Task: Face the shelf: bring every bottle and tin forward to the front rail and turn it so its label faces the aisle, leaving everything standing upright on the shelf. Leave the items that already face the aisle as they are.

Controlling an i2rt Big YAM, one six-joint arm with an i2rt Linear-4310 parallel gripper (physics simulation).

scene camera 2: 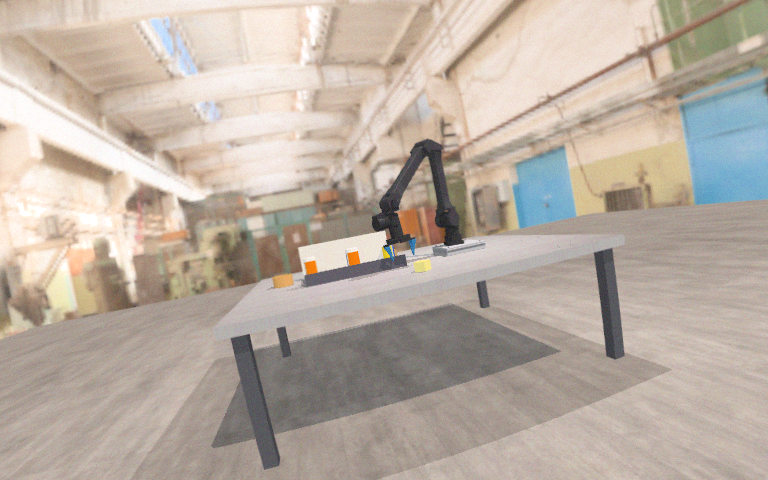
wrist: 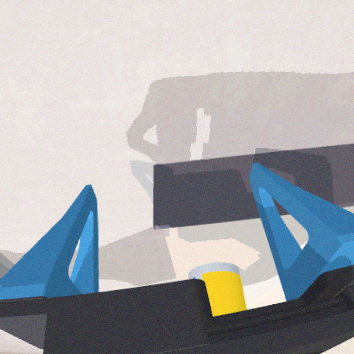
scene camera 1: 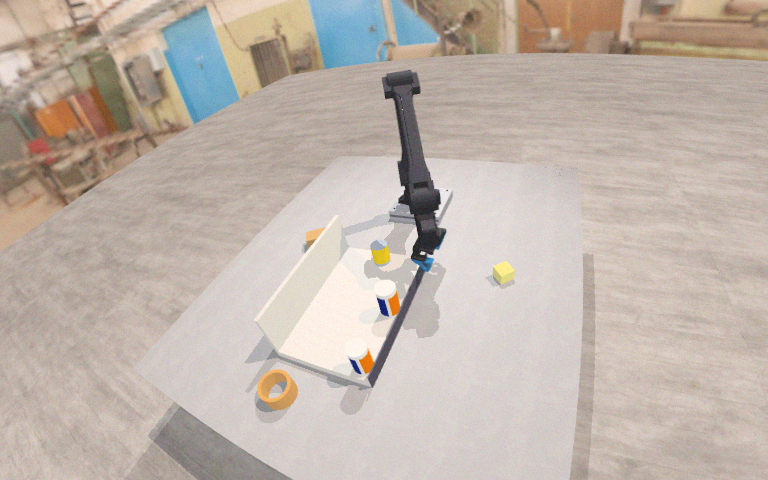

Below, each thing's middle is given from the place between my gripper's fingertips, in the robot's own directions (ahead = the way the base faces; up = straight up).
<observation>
Now: hand 160 mm to the left of the yellow tin (wrist: 222, 279), 60 mm short of it and 20 mm below it. From my hand the other things lie so: dark front rail (scene camera 2: 356, 270) 210 mm ahead, 20 mm to the left, 20 mm below; then shelf back wall (scene camera 2: 329, 255) 280 mm ahead, 270 mm to the right, 40 mm above; then cream shelf (scene camera 1: 346, 307) 250 mm ahead, 130 mm to the right, 40 mm above.
</observation>
